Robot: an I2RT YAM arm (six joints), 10 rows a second.
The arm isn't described. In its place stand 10 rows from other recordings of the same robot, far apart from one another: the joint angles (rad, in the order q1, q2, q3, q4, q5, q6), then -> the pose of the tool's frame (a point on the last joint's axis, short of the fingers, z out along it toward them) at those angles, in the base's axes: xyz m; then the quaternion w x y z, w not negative.
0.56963, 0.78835, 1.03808, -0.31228, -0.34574, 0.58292 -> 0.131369 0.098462 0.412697 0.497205 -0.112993 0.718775 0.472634
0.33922, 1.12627, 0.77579, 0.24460, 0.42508, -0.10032 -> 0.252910 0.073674 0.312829 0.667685 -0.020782 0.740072 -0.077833
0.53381, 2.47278, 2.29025, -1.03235, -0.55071, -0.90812 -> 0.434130 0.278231 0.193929 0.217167 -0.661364 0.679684 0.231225
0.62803, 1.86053, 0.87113, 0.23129, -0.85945, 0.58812 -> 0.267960 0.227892 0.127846 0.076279 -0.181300 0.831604 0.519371
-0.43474, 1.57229, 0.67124, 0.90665, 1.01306, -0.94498 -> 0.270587 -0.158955 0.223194 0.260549 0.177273 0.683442 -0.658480
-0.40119, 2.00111, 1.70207, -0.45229, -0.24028, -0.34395 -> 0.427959 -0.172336 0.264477 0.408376 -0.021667 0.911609 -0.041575
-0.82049, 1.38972, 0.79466, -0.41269, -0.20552, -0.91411 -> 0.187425 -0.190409 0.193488 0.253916 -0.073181 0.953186 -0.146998
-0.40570, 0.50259, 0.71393, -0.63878, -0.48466, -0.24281 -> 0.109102 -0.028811 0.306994 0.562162 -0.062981 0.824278 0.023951
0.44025, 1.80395, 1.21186, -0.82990, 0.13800, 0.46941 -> 0.304217 0.137899 0.175358 0.096823 0.019629 0.994680 -0.029186
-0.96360, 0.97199, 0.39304, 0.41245, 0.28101, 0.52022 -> 0.115022 -0.182862 0.229807 0.600336 0.577458 0.496143 -0.244911
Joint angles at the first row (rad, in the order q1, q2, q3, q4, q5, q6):
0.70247, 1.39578, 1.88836, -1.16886, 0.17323, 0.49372
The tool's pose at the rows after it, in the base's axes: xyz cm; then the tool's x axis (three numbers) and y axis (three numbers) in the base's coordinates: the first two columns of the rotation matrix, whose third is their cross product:
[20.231 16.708 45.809 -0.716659 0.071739 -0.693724 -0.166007 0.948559 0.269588]
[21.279 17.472 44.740 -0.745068 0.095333 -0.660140 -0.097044 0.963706 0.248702]
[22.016 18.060 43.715 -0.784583 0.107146 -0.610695 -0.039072 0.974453 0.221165]
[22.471 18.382 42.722 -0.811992 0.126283 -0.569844 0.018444 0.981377 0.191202]
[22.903 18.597 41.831 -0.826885 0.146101 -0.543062 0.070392 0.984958 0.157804]
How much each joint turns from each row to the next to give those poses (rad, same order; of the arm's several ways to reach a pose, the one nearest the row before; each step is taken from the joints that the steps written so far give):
0.01693, 0.04453, -0.01533, -0.01680, 0.04284, 0.07520
0.00005, 0.04904, 0.01368, -0.03221, 0.03381, 0.05069
-0.00003, 0.04910, 0.02454, -0.06131, 0.01240, 0.04755
0.00001, 0.03230, 0.00626, -0.04918, 0.01688, 0.04759
-0.00151, 0.02600, -0.00001, -0.03527, 0.02296, 0.03986

